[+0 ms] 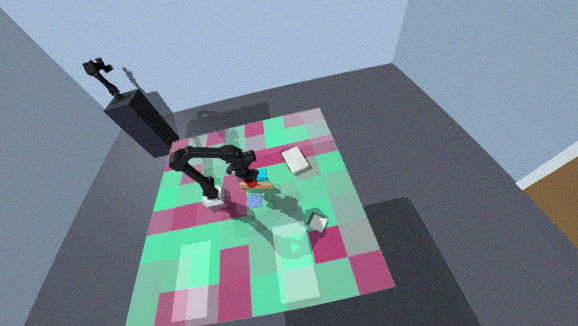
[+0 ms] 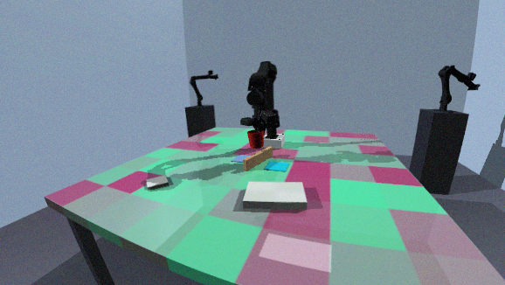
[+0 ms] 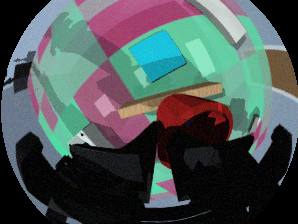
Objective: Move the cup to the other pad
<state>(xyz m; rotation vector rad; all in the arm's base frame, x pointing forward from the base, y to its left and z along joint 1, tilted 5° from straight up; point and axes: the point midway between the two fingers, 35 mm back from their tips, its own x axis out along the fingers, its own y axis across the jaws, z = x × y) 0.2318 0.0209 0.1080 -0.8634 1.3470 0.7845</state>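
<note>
Now: gripper tip 30 mm short of the wooden bar and 90 mm above it. From my gripper tip the other things lie so: dark blue pad (10 mm ahead, 90 mm to the right, 120 mm below); then red cup (30 mm ahead, 20 mm to the right).
</note>
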